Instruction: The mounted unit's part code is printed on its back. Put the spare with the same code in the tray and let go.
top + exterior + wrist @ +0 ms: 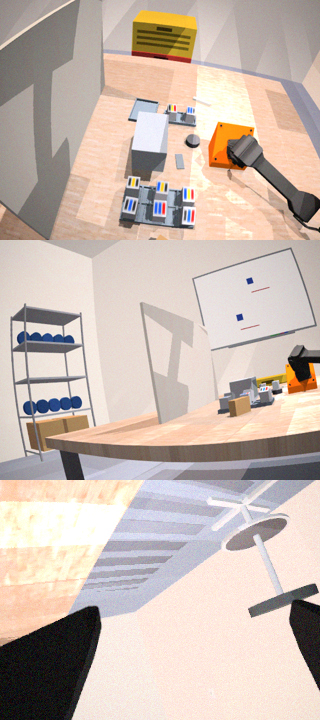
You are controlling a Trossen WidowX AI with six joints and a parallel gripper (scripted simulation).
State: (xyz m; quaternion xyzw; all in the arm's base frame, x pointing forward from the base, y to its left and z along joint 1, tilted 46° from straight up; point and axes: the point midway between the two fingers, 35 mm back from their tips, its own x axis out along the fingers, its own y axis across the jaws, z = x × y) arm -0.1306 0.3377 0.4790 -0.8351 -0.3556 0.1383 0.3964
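Right now the grey spare block is 340 mm ahead of my gripper tip, 460 mm to the right of it and 110 mm below it. Also, from my gripper tip: red-yellow-blue spare: 270 mm ahead, 440 mm to the right, 110 mm below; then dark disc: 230 mm ahead, 670 mm to the right, 140 mm below; then cardboard block: 360 mm ahead, 290 mm to the right, 130 mm below.
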